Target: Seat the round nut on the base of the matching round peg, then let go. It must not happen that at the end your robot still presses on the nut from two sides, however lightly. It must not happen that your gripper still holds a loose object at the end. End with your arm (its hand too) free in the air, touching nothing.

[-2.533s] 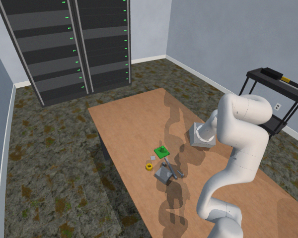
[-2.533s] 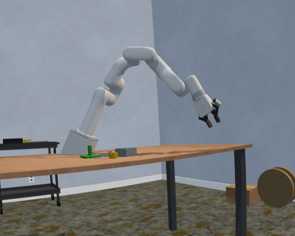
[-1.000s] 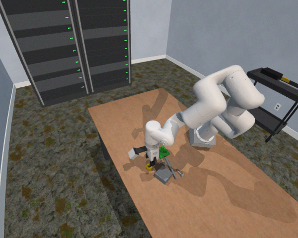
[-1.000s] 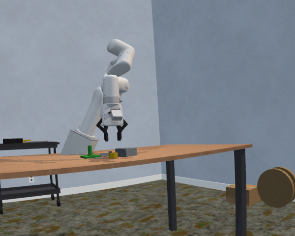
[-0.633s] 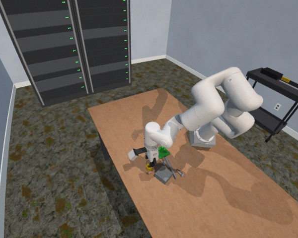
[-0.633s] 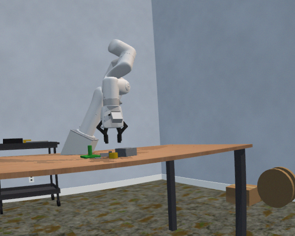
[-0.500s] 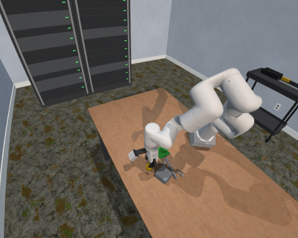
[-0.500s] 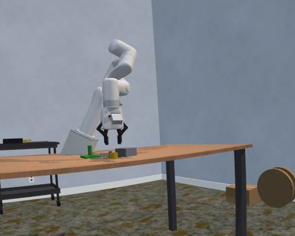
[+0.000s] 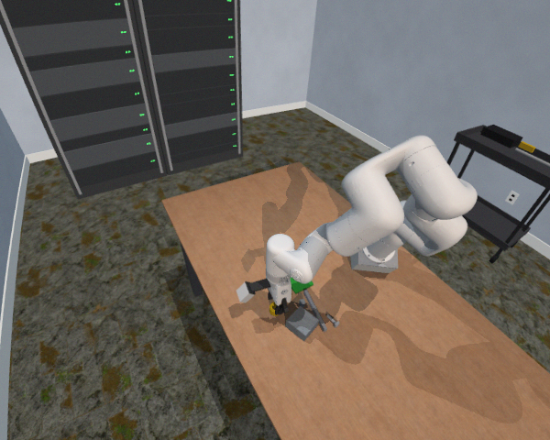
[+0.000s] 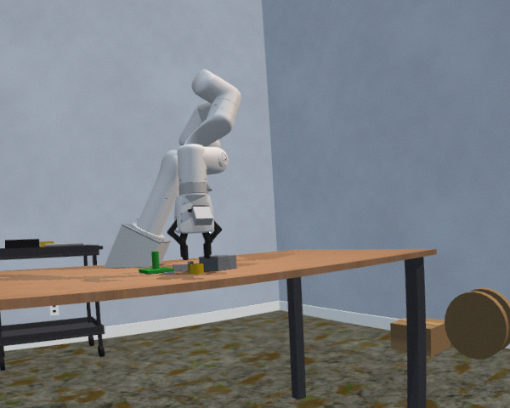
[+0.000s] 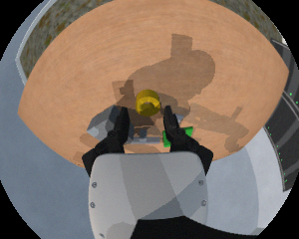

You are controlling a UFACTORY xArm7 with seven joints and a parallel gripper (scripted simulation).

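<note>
The grey square lies 70 mm behind my hand, 50 mm to the right of it and 50 mm below it. Also, from my hand: grey bar (110 mm behind, 80 mm to the left, 50 mm below); grey block (90 mm to the left, 40 mm below, 30 mm behind); bolt (150 mm to the left, 130 mm behind, 50 mm below).
</note>
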